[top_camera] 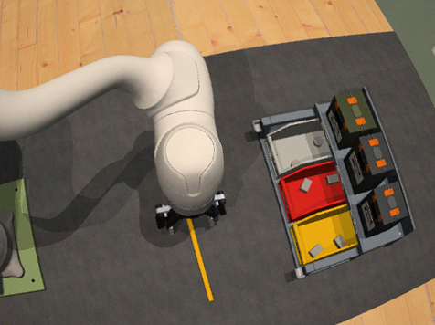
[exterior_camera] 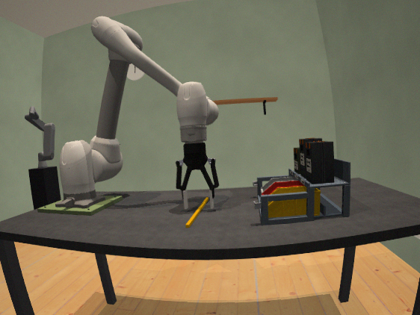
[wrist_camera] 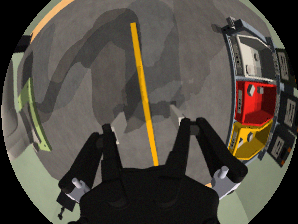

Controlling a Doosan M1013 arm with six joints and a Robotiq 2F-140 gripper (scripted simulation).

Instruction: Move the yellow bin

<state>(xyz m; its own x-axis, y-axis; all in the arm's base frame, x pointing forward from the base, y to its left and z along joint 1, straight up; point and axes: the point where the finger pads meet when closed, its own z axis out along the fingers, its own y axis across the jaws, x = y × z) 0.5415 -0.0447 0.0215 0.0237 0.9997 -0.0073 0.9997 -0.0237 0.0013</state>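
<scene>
The yellow bar lies 30 mm below my hand. The rest, counted from my hand: yellow open bin (300 mm ahead, 120 mm to the right); grey bin (310 mm ahead, 100 mm to the left); red bin (310 mm ahead, 10 mm to the right).
</scene>
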